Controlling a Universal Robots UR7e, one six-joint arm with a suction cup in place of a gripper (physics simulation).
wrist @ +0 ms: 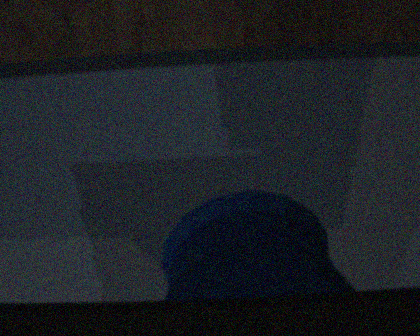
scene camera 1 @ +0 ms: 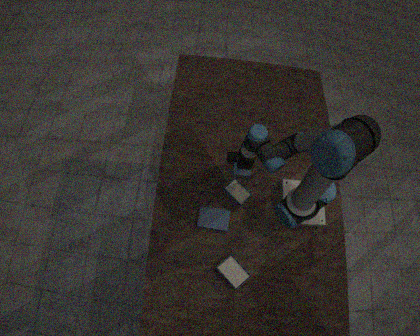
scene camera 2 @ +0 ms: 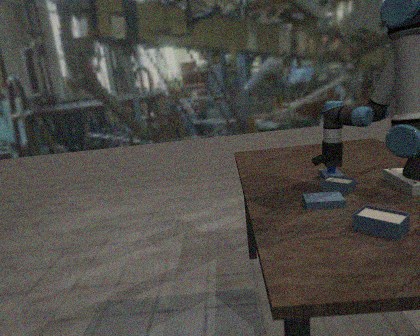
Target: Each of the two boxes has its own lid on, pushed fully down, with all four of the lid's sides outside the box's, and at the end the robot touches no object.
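Places are measured from the arm's base along level axes (x ahead, y left, z up), in metres.
Pixels of known places: hand, tool point: [wrist: 239,226].
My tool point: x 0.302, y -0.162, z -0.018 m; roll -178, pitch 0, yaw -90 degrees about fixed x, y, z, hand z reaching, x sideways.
Observation:
For each thing: its top centre in the pictures, then the offset to it from my tool point. Level surfaces: height alone.
- smaller blue-grey lid, top centre: [wrist: 252,269] [scene camera 2: 331,171] [scene camera 1: 242,163] dx +0.000, dy -0.001, dz +0.015 m
- smaller box, top centre: [scene camera 2: 338,179] [scene camera 1: 238,190] dx +0.010, dy +0.140, dz +0.025 m
- larger blue-grey lid, top centre: [scene camera 2: 323,196] [scene camera 1: 213,218] dx +0.102, dy +0.277, dz +0.009 m
- larger box, top centre: [scene camera 2: 380,213] [scene camera 1: 234,271] dx -0.006, dy +0.498, dz +0.030 m
- brown table, surface height: dz -0.018 m
My suction cup [scene camera 2: 331,170] [wrist: 250,245] is down on top of the smaller blue-grey lid [scene camera 1: 243,172] [scene camera 2: 325,175] [wrist: 140,115] and touches it; the lid looks level, at or very near table height. The smaller box [scene camera 1: 237,192] [scene camera 2: 338,187], blue with a cream inside, stands open right beside this lid. The larger blue-grey lid [scene camera 1: 214,219] [scene camera 2: 324,201] lies flat with its top up. The larger box [scene camera 1: 233,272] [scene camera 2: 381,224] stands open, turned at an angle. In scene camera 1 the wrist hides the cup and part of the smaller lid.
The brown table [scene camera 1: 200,100] [scene camera 2: 300,260] carries all of these. The arm's pale base plate [scene camera 1: 315,218] [scene camera 2: 395,176] is on its right side in scene camera 1. The larger lid lies between the two boxes, off to the left there. The picture is dark and grainy.

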